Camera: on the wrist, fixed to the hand. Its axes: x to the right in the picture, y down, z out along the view.
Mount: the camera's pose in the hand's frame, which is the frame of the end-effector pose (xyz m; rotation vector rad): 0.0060 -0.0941 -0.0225 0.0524 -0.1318 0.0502
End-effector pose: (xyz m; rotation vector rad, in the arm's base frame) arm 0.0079 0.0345 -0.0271 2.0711 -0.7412 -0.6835
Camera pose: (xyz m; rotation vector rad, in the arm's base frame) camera 0.0521 0.0884 -0.0945 2.0622 -0.8911 -0.7856
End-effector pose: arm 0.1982 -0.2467 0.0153 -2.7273 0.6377 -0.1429
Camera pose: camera 0.2386 -0.1768 0.0689 -2.6417 0.6546 0.0316
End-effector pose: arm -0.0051 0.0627 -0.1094 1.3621 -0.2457 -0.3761
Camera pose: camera -0.0022 0.0654 -0.2063 1.3816 -0.4006 -0.4205
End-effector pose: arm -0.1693 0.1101 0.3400 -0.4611 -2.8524 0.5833
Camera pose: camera -0.1940 0.0377 0.3996 -0.5046 -2.9485 0.7213
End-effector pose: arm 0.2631 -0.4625 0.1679 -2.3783 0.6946 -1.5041
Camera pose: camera 0.2698 -0.3838 0.2241 -2.3770 0.6707 -1.3155
